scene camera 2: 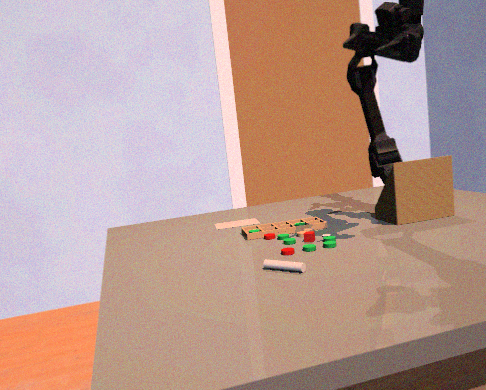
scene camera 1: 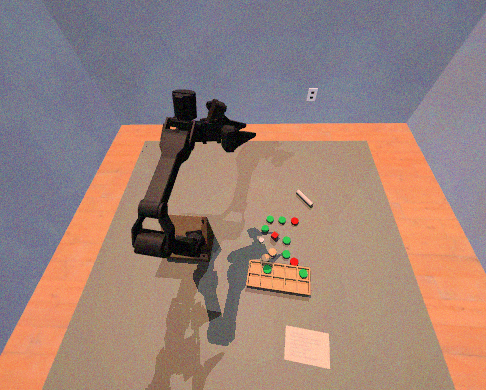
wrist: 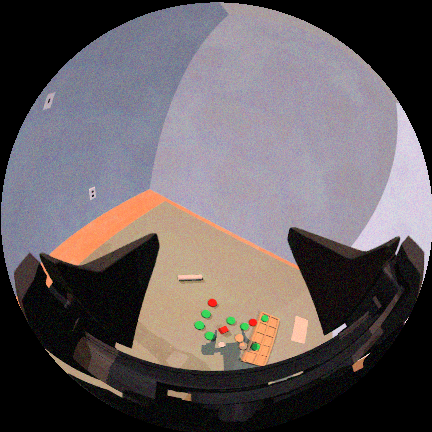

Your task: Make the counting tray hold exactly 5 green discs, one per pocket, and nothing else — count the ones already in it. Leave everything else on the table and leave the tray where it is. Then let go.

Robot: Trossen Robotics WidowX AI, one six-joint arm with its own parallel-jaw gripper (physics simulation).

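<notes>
The wooden counting tray (scene camera 1: pixel 291 285) (scene camera 2: pixel 248 236) (wrist: pixel 267 332) has two rows of five pockets. In scene camera 1, one green disc (scene camera 1: pixel 267 269) (wrist: pixel 255 346) lies in the upper row's second pocket from the left, and another green disc (scene camera 1: pixel 303 273) (wrist: pixel 265 318) in its rightmost pocket. Several loose green discs lie on the table above the tray, among them one green disc (scene camera 1: pixel 286 254) (wrist: pixel 244 326) near its edge and another green disc (scene camera 1: pixel 286 240) (wrist: pixel 231 320) farther up. My gripper (scene camera 1: pixel 250 130) (scene camera 2: pixel 360 48) (wrist: pixel 224 237) is open and empty, high above the table and away from the discs.
Near the tray lie a red disc (scene camera 1: pixel 294 261) (scene camera 2: pixel 269 236) and two tan discs, one tan disc (scene camera 1: pixel 272 252) slightly farther out. A red cube (scene camera 1: pixel 274 235) (scene camera 2: pixel 309 236), a small white piece (scene camera 1: pixel 261 240), another red disc (scene camera 1: pixel 294 221) and a white stick (scene camera 1: pixel 304 198) (scene camera 2: pixel 284 266) lie beyond. A paper (scene camera 1: pixel 307 347) lies below.
</notes>
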